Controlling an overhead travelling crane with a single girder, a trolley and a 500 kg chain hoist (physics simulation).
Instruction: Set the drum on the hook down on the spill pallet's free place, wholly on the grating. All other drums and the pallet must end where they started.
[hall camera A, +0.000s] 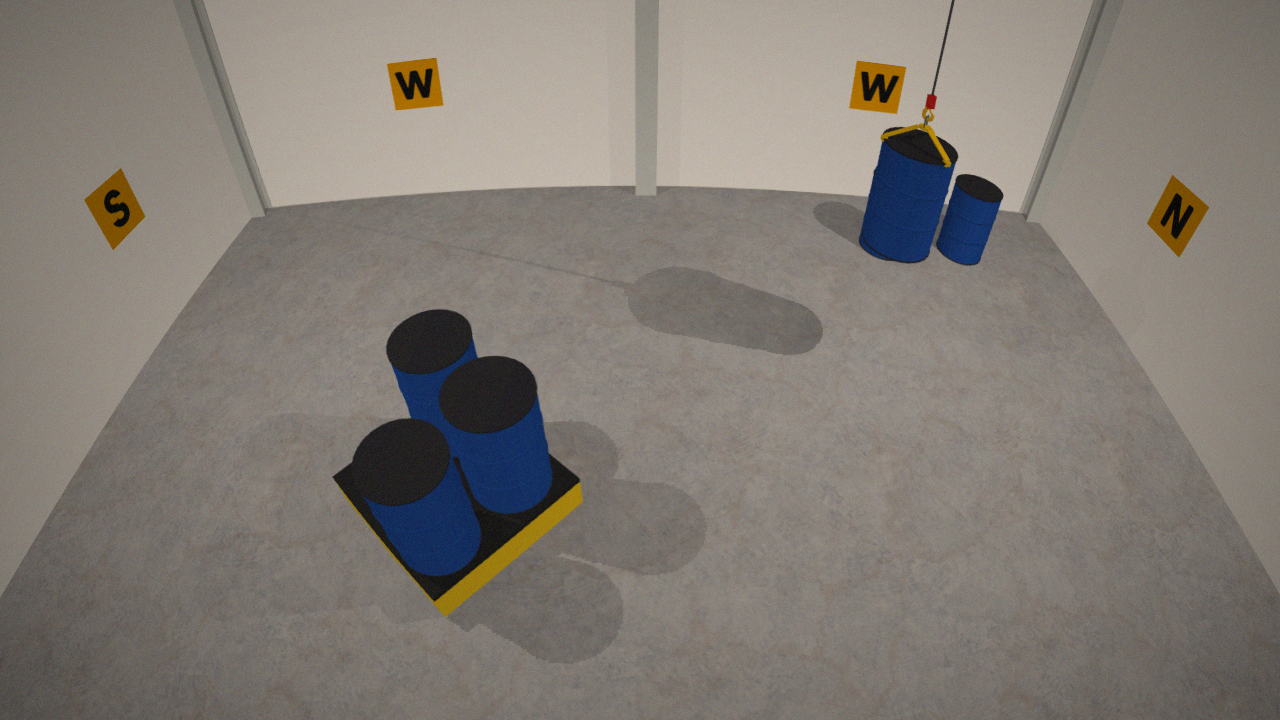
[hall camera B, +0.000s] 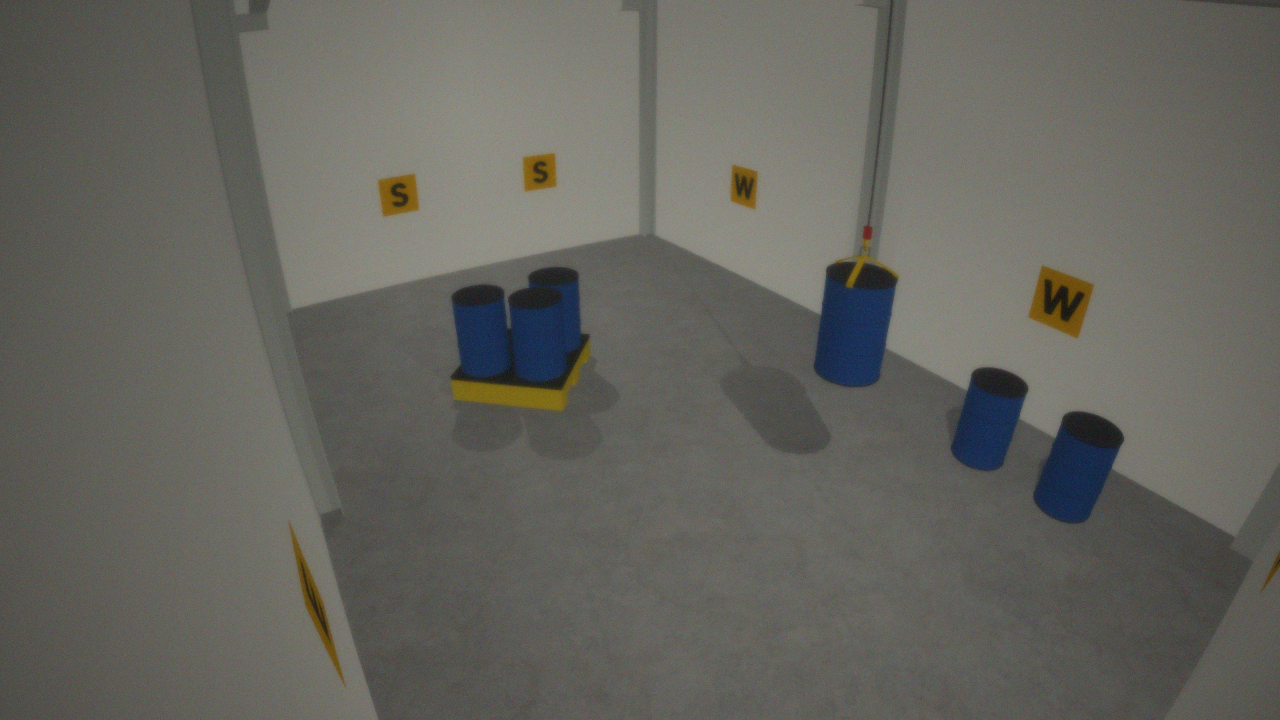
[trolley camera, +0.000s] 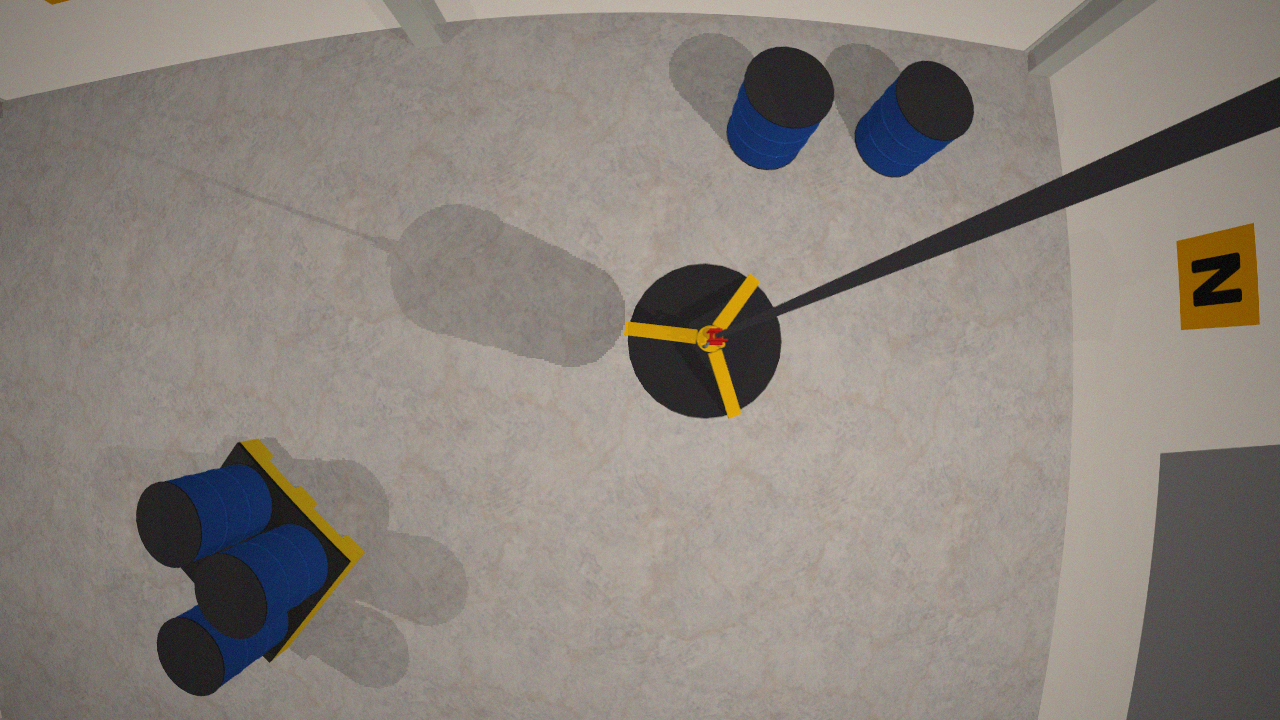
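My gripper (hall camera A: 919, 143) (hall camera B: 862, 271) (trolley camera: 709, 339), a yellow three-armed grab, is shut on a blue drum (hall camera A: 904, 214) (hall camera B: 854, 331) (trolley camera: 660, 371). This drum hangs upright, well above the floor, with its shadow apart from it. The spill pallet (hall camera A: 514, 550) (hall camera B: 508, 393) (trolley camera: 352, 553) has a yellow side and black grating. It bears a front drum (hall camera A: 425, 528), a right drum (hall camera A: 505, 461) and a back drum (hall camera A: 413, 394) in hall camera A. Its left corner there holds no drum base that I can see; the drums mostly hide that place.
A northern floor drum (hall camera A: 969, 223) (hall camera B: 1076, 470) (trolley camera: 904, 129) and a second floor drum (hall camera B: 989, 420) (trolley camera: 778, 111) stand near the west wall. The hanging drum hides nearly all of the second in hall camera A. The hanging drum's shadow lies on the floor between it and the pallet.
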